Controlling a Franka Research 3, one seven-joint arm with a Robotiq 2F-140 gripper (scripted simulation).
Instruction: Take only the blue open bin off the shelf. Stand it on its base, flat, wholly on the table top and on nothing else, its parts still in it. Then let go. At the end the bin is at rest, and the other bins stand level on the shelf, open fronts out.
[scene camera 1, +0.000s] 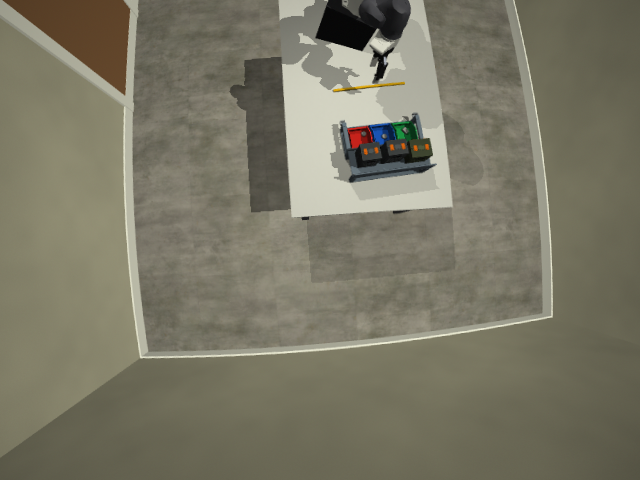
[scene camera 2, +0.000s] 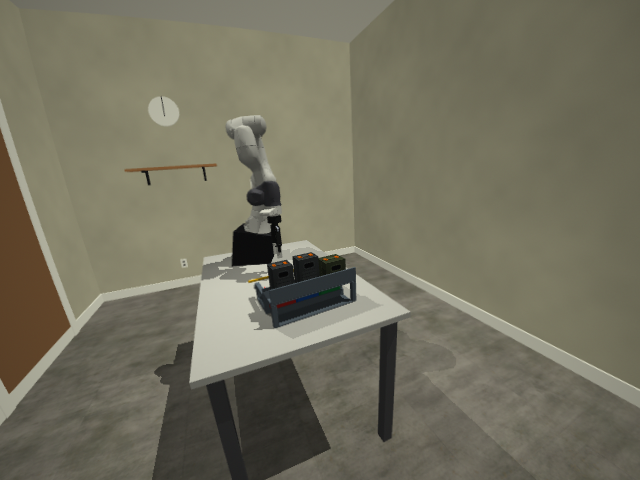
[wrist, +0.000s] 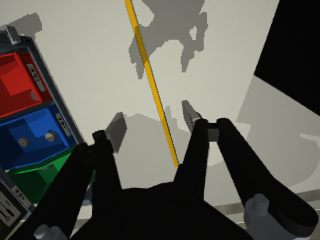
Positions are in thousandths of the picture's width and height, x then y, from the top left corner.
Observation:
In view: my gripper (wrist: 480, 481) and a green bin (wrist: 105, 769).

